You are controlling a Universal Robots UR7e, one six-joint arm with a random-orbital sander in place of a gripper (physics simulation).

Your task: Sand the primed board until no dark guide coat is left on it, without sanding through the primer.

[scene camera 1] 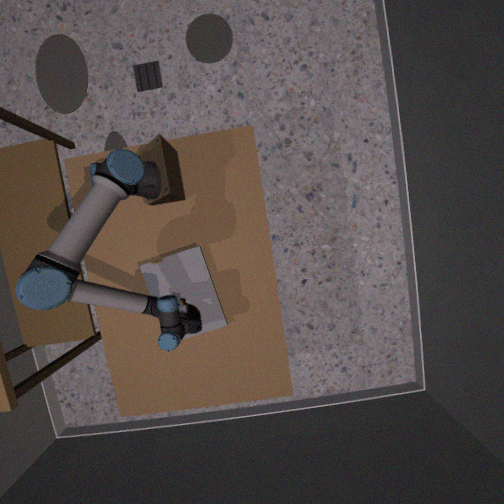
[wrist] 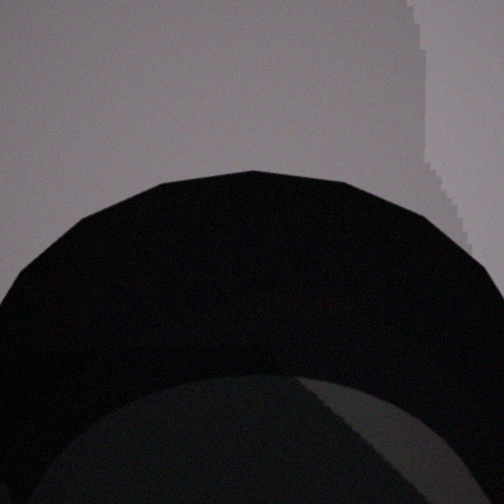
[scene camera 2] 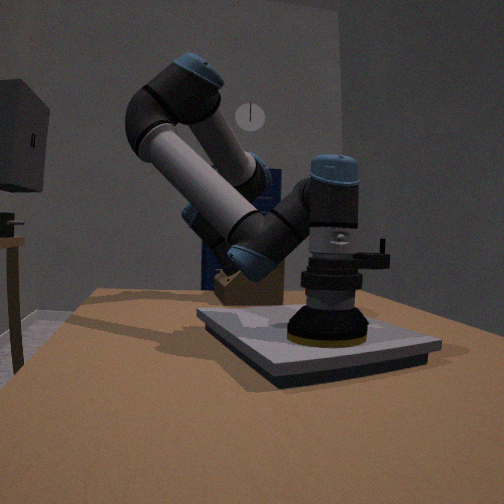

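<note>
The primed board (scene camera 1: pixel 182 290) is a grey slab lying flat on the wooden table (scene camera 1: pixel 200 350). Its surface is patchy, with darker grey areas toward the arm's side (scene camera 1: pixel 155 285) and lighter grey elsewhere (scene camera 1: pixel 197 262). The sander (scene camera 1: pixel 187 319) stands upright on the board near its front edge. In the side view its black shroud and yellowish pad (scene camera 2: pixel 327 330) rest flat on the board (scene camera 2: pixel 320 345). The wrist view shows the black shroud (wrist: pixel 250 280), darker board surface ahead (wrist: pixel 200 90) and a lighter strip at the right (wrist: pixel 465 100). No fingers are present.
The arm's base sits on a brown box (scene camera 1: pixel 162 170) at the table's back, also in the side view (scene camera 2: pixel 250 287). A second wooden table (scene camera 1: pixel 30 240) stands to the left. A dark cabinet (scene camera 2: pixel 20 135) hangs at far left, and a blue panel (scene camera 2: pixel 270 200) stands behind the arm.
</note>
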